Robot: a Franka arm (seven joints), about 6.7 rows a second.
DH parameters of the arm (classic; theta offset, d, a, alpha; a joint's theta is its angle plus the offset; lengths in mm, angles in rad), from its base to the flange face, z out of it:
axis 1: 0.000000 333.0 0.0 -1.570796
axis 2: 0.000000 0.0 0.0 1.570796
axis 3: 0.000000 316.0 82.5 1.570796
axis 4: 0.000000 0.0 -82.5 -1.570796
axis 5: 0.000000 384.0 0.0 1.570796
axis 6: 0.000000 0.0 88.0 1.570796
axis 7: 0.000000 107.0 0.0 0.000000
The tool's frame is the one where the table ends.
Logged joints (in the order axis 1, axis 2, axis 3, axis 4, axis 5, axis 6, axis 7), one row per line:
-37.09, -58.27, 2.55, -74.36, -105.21, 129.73, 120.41
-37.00, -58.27, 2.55, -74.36, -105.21, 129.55, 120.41
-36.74, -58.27, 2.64, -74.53, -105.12, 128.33, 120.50
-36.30, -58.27, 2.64, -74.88, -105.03, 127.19, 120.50
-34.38, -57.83, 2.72, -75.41, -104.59, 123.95, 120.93
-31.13, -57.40, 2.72, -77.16, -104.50, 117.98, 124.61
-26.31, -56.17, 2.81, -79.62, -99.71, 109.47, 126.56
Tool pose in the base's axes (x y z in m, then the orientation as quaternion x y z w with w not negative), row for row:
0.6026, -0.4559, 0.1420, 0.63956, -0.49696, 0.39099, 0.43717
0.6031, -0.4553, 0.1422, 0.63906, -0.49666, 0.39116, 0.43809
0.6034, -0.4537, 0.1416, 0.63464, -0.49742, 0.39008, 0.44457
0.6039, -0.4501, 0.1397, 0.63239, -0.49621, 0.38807, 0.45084
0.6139, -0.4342, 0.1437, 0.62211, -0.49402, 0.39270, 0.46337
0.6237, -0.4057, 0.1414, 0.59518, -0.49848, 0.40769, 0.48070
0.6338, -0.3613, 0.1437, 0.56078, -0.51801, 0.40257, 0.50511
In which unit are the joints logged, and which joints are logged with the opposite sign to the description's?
The joints are logged in degrees. Opposite sign: axis 2.
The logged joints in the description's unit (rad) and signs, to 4 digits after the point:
-0.6473, 1.0170, 0.0445, -1.2978, -1.8363, 2.2642, 2.1016
-0.6458, 1.0170, 0.0445, -1.2978, -1.8363, 2.2611, 2.1016
-0.6412, 1.0170, 0.0461, -1.3008, -1.8347, 2.2398, 2.1031
-0.6336, 1.0170, 0.0461, -1.3069, -1.8331, 2.2199, 2.1031
-0.6000, 1.0093, 0.0475, -1.3162, -1.8254, 2.1633, 2.1106
-0.5433, 1.0018, 0.0475, -1.3467, -1.8239, 2.0591, 2.1749
-0.4592, 0.9804, 0.0490, -1.3896, -1.7403, 1.9106, 2.2089

